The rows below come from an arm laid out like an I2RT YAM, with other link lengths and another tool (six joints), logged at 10 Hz.
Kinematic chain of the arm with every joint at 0, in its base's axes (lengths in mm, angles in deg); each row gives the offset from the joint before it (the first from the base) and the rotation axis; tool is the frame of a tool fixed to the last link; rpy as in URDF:
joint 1: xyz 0 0 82.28 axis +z
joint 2: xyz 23 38.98 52.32 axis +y
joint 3: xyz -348.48 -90.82 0 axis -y
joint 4: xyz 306.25 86 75 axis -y
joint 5: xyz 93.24 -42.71 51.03 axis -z
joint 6: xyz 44.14 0 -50.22 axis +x
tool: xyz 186 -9 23 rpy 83.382 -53.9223 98.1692
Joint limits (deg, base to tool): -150..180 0..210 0..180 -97..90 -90..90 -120..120
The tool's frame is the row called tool.
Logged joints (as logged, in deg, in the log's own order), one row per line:
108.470 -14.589 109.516 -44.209 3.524 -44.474
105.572 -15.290 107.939 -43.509 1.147 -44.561
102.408 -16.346 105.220 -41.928 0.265 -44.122
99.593 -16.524 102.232 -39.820 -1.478 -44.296
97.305 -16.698 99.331 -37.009 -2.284 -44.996
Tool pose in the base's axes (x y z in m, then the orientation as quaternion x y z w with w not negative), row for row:
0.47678 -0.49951 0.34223 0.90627 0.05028 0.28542 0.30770
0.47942 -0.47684 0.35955 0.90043 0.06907 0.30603 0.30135
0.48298 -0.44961 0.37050 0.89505 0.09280 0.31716 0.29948
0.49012 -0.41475 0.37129 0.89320 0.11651 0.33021 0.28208
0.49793 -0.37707 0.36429 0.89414 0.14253 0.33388 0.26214
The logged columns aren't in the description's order. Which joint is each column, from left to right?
Columns, left to right: joint 2, joint 6, joint 3, joint 1, joint 5, joint 4.
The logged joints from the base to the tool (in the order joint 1, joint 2, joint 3, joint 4, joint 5, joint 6), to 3 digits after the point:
-44.209 108.470 109.516 -44.474 3.524 -14.589
-43.509 105.572 107.939 -44.561 1.147 -15.290
-41.928 102.408 105.220 -44.122 0.265 -16.346
-39.820 99.593 102.232 -44.296 -1.478 -16.524
-37.009 97.305 99.331 -44.996 -2.284 -16.698

